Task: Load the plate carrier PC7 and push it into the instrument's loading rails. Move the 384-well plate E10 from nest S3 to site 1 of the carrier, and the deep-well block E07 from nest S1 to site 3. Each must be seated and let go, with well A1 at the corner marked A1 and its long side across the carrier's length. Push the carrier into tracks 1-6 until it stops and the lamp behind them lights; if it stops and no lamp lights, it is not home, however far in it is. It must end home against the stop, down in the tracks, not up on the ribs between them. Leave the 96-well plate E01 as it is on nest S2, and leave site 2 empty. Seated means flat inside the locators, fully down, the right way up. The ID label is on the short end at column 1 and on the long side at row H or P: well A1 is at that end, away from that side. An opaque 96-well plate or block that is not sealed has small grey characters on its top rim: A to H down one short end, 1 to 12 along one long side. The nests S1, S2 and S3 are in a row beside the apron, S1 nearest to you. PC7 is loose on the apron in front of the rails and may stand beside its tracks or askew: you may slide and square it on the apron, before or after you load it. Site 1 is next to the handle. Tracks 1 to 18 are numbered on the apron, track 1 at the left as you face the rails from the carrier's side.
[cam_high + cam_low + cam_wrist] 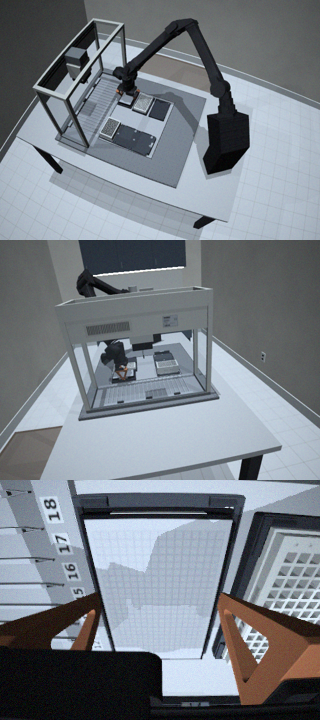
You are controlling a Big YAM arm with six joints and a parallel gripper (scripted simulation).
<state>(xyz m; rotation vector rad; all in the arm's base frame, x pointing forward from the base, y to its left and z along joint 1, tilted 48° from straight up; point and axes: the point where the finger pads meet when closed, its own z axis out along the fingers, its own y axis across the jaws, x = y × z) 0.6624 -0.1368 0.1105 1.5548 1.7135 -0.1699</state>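
My gripper is now 20 mm above the dark nest S3. The rest, counted from my hand: nest S1: 220 mm behind, 30 mm to the left, 20 mm below; dark carrier PC7: 80 mm behind, 270 mm to the left.
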